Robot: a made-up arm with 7 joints. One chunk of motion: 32 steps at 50 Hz.
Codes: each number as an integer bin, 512 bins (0 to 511) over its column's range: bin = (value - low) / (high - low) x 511, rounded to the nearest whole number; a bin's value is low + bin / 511 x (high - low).
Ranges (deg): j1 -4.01..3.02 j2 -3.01..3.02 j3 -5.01..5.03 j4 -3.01..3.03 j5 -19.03..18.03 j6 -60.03..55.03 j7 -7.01..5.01
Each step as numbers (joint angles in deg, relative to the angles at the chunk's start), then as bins.
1 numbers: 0.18 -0.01 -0.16 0.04 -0.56 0.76 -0.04
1 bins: 305 254 247 258 255 270 296
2 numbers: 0.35 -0.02 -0.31 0.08 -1.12 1.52 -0.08
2 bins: 317 253 239 261 247 273 295
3 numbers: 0.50 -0.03 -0.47 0.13 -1.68 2.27 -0.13
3 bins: 328 253 231 266 239 277 292
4 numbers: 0.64 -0.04 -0.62 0.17 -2.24 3.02 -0.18
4 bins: 338 252 223 269 232 280 290
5 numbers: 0.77 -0.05 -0.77 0.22 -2.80 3.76 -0.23
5 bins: 347 251 216 273 224 283 288
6 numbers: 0.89 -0.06 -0.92 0.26 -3.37 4.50 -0.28
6 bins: 356 250 208 277 216 287 286
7 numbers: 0.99 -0.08 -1.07 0.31 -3.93 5.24 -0.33
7 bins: 363 248 201 281 208 290 284
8 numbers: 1.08 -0.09 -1.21 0.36 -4.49 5.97 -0.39
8 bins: 370 247 193 285 200 293 281
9 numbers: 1.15 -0.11 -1.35 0.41 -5.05 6.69 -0.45
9 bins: 375 246 186 289 193 296 279
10 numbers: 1.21 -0.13 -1.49 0.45 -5.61 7.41 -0.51
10 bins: 379 244 179 293 185 300 276
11 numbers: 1.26 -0.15 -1.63 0.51 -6.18 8.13 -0.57
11 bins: 383 242 172 298 177 303 274
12 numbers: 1.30 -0.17 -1.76 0.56 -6.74 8.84 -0.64
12 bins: 386 241 165 302 169 306 271
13 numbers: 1.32 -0.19 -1.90 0.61 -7.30 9.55 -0.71
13 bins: 387 239 158 306 162 309 268
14 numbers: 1.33 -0.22 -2.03 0.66 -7.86 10.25 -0.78
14 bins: 388 236 152 310 154 312 265
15 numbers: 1.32 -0.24 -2.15 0.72 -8.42 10.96 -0.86
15 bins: 387 235 146 316 146 315 261
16 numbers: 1.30 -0.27 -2.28 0.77 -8.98 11.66 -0.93
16 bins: 386 232 139 320 139 318 258
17 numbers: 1.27 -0.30 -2.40 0.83 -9.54 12.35 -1.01
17 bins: 384 230 133 325 131 321 255
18 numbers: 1.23 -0.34 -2.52 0.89 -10.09 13.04 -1.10
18 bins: 381 226 127 330 123 325 251
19 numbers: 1.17 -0.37 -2.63 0.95 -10.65 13.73 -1.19
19 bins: 377 224 121 335 116 328 247
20 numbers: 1.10 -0.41 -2.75 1.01 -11.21 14.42 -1.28
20 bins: 371 220 115 340 108 331 244
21 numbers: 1.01 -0.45 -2.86 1.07 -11.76 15.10 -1.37
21 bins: 365 217 109 345 100 334 240
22 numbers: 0.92 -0.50 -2.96 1.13 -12.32 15.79 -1.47
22 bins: 358 213 104 350 93 337 236
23 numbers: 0.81 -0.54 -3.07 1.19 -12.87 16.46 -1.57
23 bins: 350 209 99 355 85 340 231
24 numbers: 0.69 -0.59 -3.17 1.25 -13.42 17.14 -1.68
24 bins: 342 205 94 360 77 343 227
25 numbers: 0.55 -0.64 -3.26 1.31 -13.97 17.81 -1.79
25 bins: 331 201 89 365 70 346 222
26 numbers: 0.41 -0.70 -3.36 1.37 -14.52 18.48 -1.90
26 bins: 321 196 84 371 62 349 217
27 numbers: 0.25 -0.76 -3.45 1.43 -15.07 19.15 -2.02
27 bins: 310 191 79 376 55 352 212
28 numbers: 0.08 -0.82 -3.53 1.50 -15.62 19.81 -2.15
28 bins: 297 186 75 382 47 355 207
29 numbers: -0.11 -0.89 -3.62 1.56 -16.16 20.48 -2.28
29 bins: 283 180 71 387 40 358 201
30 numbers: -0.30 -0.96 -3.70 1.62 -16.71 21.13 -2.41
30 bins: 270 174 67 392 32 360 196
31 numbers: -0.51 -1.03 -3.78 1.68 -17.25 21.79 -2.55
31 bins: 254 168 63 397 25 363 190
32 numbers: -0.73 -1.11 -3.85 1.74 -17.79 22.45 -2.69
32 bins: 238 161 59 402 17 366 184
